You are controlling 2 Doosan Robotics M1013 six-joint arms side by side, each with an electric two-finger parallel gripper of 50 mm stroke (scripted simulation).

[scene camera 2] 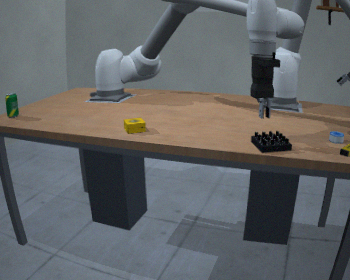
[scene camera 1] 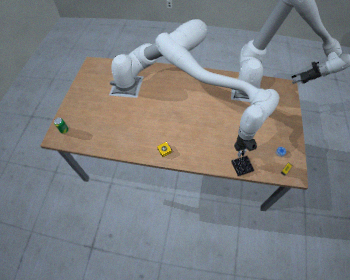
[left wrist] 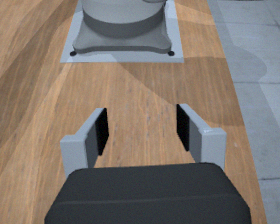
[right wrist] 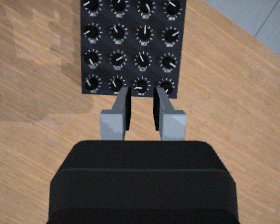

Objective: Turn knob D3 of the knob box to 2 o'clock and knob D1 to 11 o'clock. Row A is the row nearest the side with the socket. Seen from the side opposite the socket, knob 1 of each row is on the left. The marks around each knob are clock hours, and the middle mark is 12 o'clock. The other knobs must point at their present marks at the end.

Path:
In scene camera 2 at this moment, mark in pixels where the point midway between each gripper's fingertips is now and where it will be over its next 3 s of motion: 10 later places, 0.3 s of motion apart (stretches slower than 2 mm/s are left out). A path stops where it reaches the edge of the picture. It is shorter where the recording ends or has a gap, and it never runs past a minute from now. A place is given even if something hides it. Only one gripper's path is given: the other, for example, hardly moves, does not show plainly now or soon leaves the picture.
My right gripper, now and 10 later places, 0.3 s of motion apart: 264,117; 264,118; 264,120; 264,122; 264,126; 263,128; 263,130; 263,130; 263,132; 263,134; 263,129

